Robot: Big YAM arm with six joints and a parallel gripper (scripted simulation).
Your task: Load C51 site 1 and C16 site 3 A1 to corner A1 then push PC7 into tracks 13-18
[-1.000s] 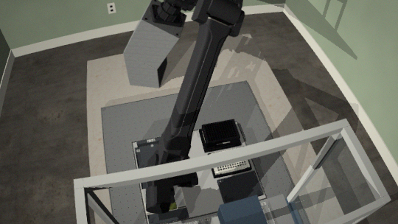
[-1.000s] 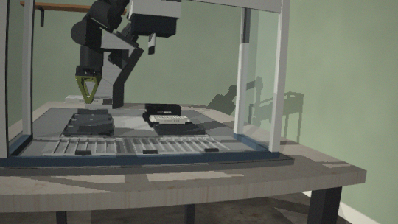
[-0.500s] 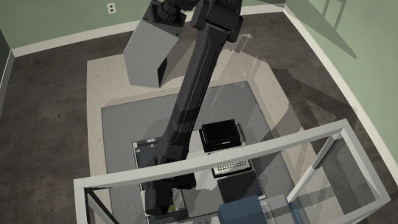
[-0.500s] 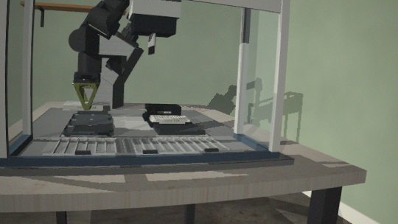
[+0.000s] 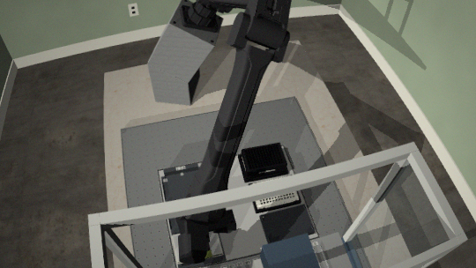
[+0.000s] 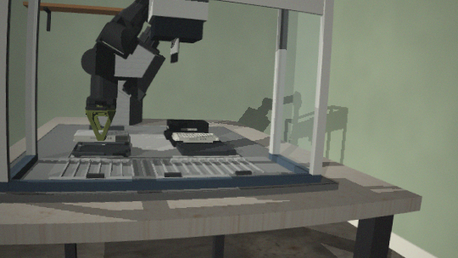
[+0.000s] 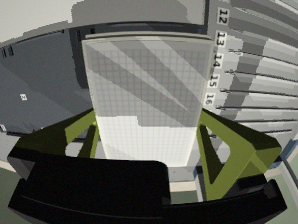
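Right now the nest S1 is 240 mm behind my hand, 250 mm to the left of it and 40 mm below it. Round my hand: white block: right at my hand; frame post: 290 mm ahead, 140 mm to the right, 200 mm above; dark carrier PC7: 110 mm behind, 30 mm below.
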